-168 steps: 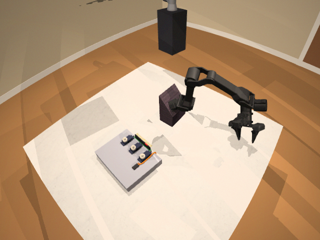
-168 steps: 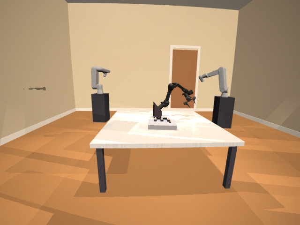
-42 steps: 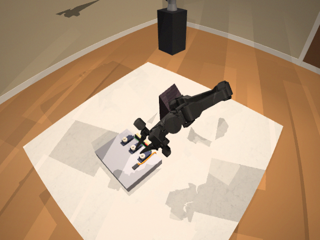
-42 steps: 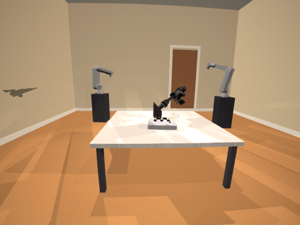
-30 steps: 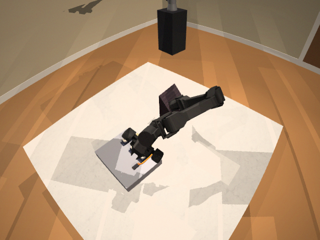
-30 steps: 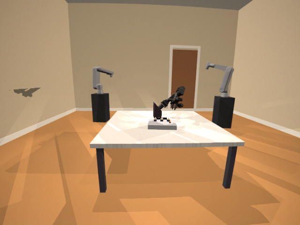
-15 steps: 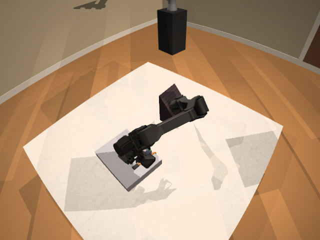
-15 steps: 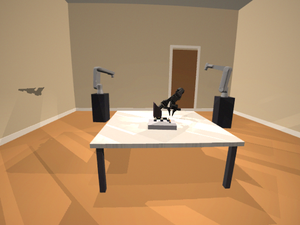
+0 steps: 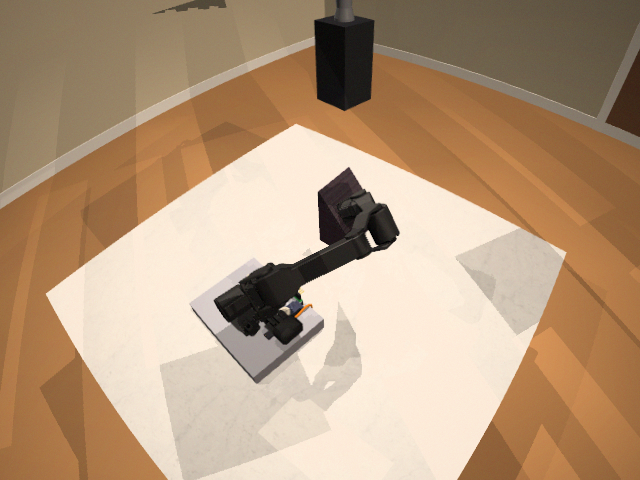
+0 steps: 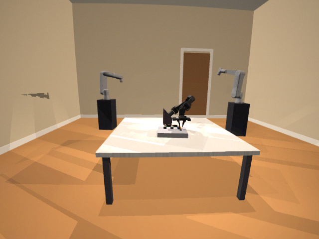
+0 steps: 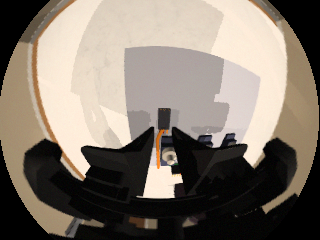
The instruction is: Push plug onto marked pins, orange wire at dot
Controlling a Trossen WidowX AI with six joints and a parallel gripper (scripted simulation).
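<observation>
My gripper tip is now 4 cm short of the grey printed holder, 9 cm to the left of it and 5 cm above it.
</observation>
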